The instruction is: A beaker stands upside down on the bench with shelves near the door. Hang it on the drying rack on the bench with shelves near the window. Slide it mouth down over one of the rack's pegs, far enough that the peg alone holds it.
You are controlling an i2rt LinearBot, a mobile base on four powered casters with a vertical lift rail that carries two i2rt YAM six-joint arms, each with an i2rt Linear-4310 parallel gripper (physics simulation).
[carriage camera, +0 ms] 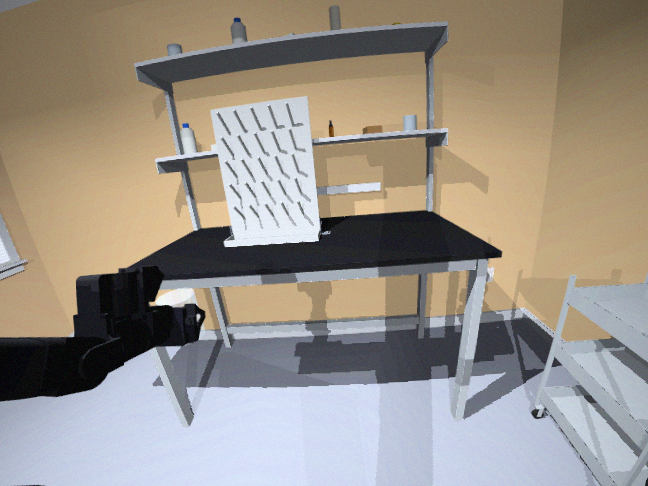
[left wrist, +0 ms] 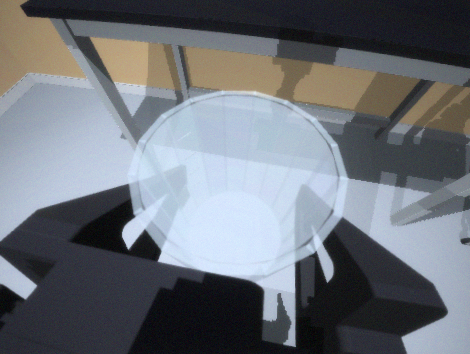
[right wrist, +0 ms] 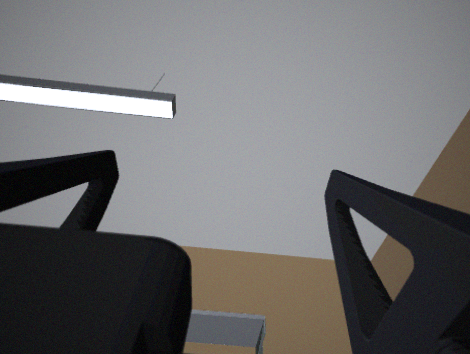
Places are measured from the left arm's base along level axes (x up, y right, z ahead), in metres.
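Where they show: left gripper, between the fingertips: (carriage camera: 188, 314) (left wrist: 241, 182); right gripper, between the fingertips: (right wrist: 222, 172).
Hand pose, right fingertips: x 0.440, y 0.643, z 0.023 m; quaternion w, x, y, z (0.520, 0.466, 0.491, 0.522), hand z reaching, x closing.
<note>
After its pixels a point has its place.
A clear, whitish beaker (carriage camera: 176, 297) @[x 0.205, y -0.001, z 0.329 m] (left wrist: 240, 232) @[x 0.205, y -0.001, z 0.309 m] is between the fingers of my left gripper (carriage camera: 173, 302) (left wrist: 241, 182) @[x 0.150, y -0.006, z 0.354 m], which is shut on it. In the left wrist view its wide round end faces the camera; which end is the mouth is hard to tell. In the carriage camera it is partly hidden by the fingers, at the lower left, in front of and below the bench top's left front corner. The white drying rack (carriage camera: 277, 233) @[x 0.086, y 0.005, z 1.172 m], with rows of slanted pegs, stands upright on the black bench (carriage camera: 397, 235) @[x 0.067, y 0.579, z 1.045 m] (left wrist: 250, 15) @[x 0.067, y -0.065, z 0.806 m]. My right gripper (right wrist: 222, 172) @[x 0.440, y 0.643, z 0.023 m] is open and empty, against the ceiling.
An upper shelf (carriage camera: 314, 49) @[x 0.962, y 0.268, z 1.367 m] and a lower shelf (carriage camera: 387, 137) @[x 0.505, y 0.598, z 1.313 m] with bottles and jars stand behind the rack. A white cart (carriage camera: 561, 319) @[x -0.265, y 1.213, z 0.778 m] stands at the right. A bench leg (carriage camera: 471, 324) @[x -0.260, y 0.831, z 0.798 m] (left wrist: 107, 90) @[x -0.201, y -0.558, z 0.815 m] rises from the floor. A ceiling lamp (right wrist: 100, 102) @[x 1.230, y 0.191, z 0.371 m] shows in the right wrist view.
</note>
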